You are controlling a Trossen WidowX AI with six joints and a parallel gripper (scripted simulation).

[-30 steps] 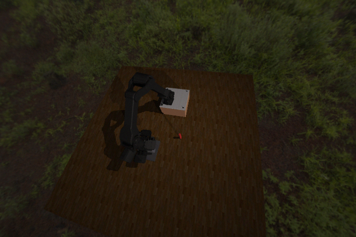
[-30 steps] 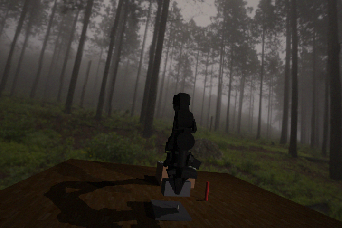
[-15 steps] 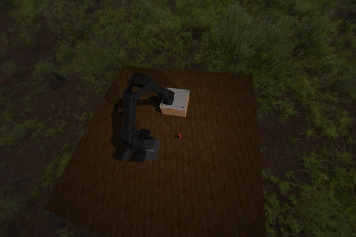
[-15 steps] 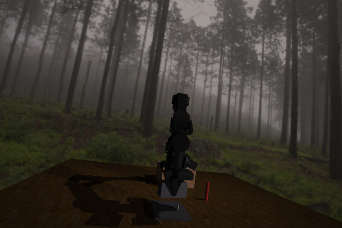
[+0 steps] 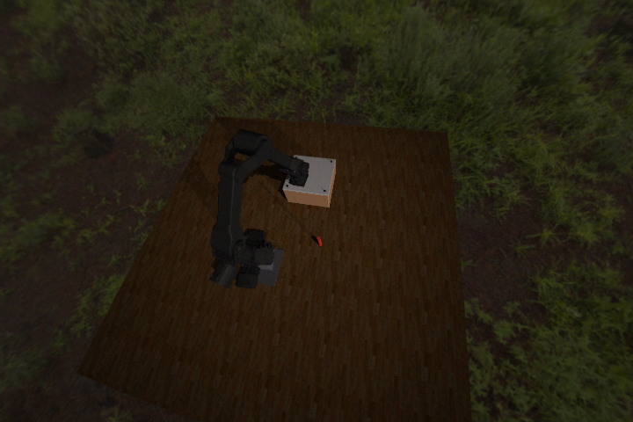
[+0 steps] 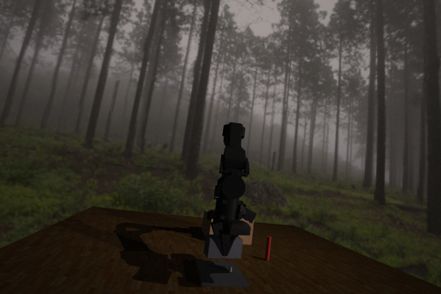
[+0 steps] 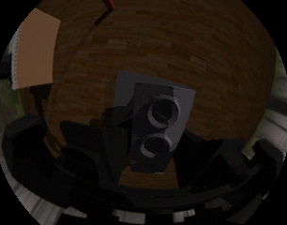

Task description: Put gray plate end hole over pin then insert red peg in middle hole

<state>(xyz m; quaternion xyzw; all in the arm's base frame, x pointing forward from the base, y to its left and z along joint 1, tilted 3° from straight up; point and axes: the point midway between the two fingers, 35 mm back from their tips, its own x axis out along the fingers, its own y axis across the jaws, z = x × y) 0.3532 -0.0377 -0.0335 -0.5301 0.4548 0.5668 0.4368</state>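
Now: the dark base 5 cm below my gripper tip, 1 cm to the left of it and 1 cm behind it. From my gripper tip the other things lie so: gray plate (3 cm above); red peg (18 cm to the left, 14 cm behind, 2 cm below).
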